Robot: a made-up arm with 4 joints. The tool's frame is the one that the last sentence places.
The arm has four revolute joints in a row. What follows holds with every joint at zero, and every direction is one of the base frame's.
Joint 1 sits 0.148 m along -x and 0.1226 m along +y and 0.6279 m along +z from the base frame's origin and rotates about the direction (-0.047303, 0.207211, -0.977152), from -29.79 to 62.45 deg.
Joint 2 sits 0.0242 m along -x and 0.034 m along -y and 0.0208 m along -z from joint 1 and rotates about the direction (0.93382, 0.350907, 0.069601), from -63.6 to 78.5 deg.
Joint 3 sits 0.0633 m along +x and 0.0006 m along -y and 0.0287 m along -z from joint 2 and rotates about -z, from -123.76 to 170.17 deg.
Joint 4 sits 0.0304 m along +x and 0.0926 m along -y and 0.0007 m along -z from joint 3 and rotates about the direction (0.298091, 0.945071, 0.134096), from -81.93 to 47.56 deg.
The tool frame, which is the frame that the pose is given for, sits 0.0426 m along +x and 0.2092 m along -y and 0.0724 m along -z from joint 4; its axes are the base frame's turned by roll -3.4, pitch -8.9 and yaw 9.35 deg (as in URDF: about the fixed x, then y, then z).
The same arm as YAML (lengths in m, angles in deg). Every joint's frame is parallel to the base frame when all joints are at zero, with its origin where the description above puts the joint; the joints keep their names.
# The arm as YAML. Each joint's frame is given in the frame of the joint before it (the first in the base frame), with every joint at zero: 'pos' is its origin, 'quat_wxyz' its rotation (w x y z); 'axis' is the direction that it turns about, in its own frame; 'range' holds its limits. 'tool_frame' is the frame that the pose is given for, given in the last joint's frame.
length_unit: m
angle_unit: deg
joints:
  - joint: joint 1
    pos: [-0.148, 0.1226, 0.6279]
    quat_wxyz: [1.0, 0.0, 0.0, 0.0]
    axis: [-0.047298, 0.207191, -0.977157]
    range: [-29.79, 62.45]
  - joint: joint 2
    pos: [-0.0242, -0.034, -0.0208]
    quat_wxyz: [1.0, 0.0, 0.0, 0.0]
    axis: [0.93382, 0.350907, 0.069601]
    range: [-63.6, 78.5]
  - joint: joint 3
    pos: [0.0633, -0.0006, -0.0287]
    quat_wxyz: [1.0, 0.0, 0.0, 0.0]
    axis: "-z"
    range: [-123.76, 170.17]
  - joint: joint 4
    pos: [0.0304, -0.0926, -0.0007]
    quat_wxyz: [1.0, 0.0, 0.0, 0.0]
    axis: [0.298091, 0.945071, 0.134096]
    range: [-81.93, 47.56]
tool_frame:
  pos: [0.0426, -0.2092, -0.0724]
  quat_wxyz: [0.993419, -0.023157, -0.079708, 0.078928]

